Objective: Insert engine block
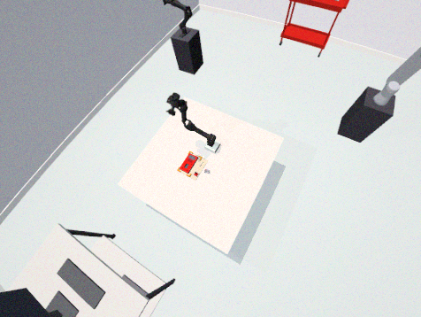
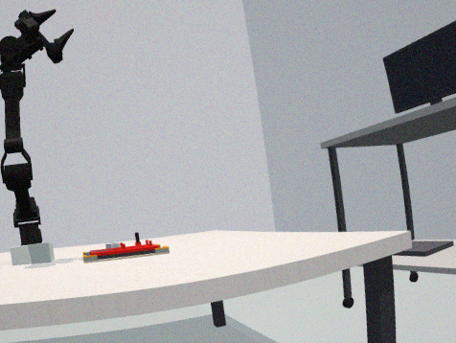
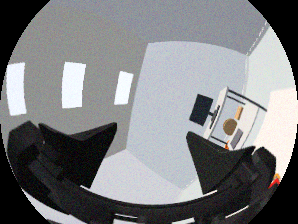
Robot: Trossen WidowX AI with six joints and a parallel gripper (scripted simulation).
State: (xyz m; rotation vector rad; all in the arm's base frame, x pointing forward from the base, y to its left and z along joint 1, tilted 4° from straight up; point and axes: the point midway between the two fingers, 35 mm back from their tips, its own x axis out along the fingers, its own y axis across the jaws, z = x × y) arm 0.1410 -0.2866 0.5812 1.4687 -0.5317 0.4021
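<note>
Right now the grey engine block is 67 cm below my gripper tip, 36 cm to the left of it and 14 cm ahead of it.
</note>
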